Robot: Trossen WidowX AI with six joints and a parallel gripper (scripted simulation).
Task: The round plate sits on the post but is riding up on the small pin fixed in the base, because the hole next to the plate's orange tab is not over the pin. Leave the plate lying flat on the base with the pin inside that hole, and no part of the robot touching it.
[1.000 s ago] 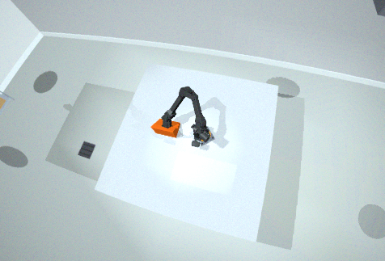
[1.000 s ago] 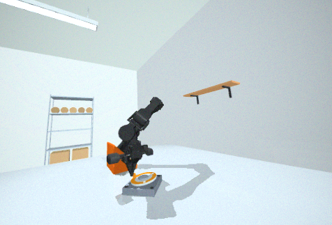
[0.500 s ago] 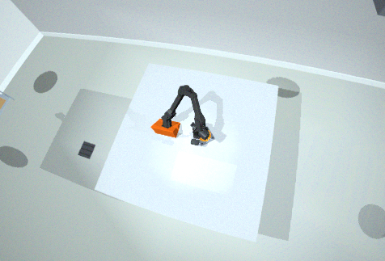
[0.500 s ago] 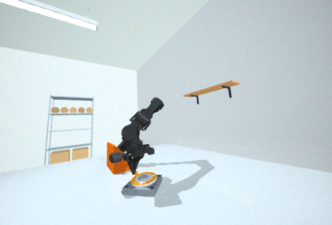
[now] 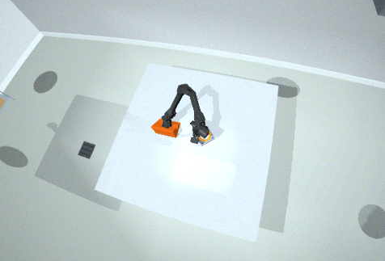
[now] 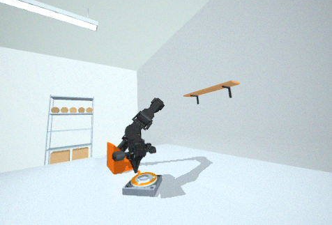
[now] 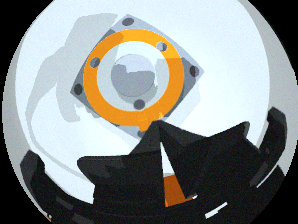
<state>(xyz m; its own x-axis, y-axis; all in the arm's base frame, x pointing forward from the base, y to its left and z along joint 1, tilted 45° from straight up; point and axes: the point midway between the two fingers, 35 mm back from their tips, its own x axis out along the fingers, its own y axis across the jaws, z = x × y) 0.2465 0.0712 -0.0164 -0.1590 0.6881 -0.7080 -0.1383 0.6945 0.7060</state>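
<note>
Right now the grey square base is 5 cm ahead of my gripper tip, 2 cm to the left of it and 2 cm below it.
</note>
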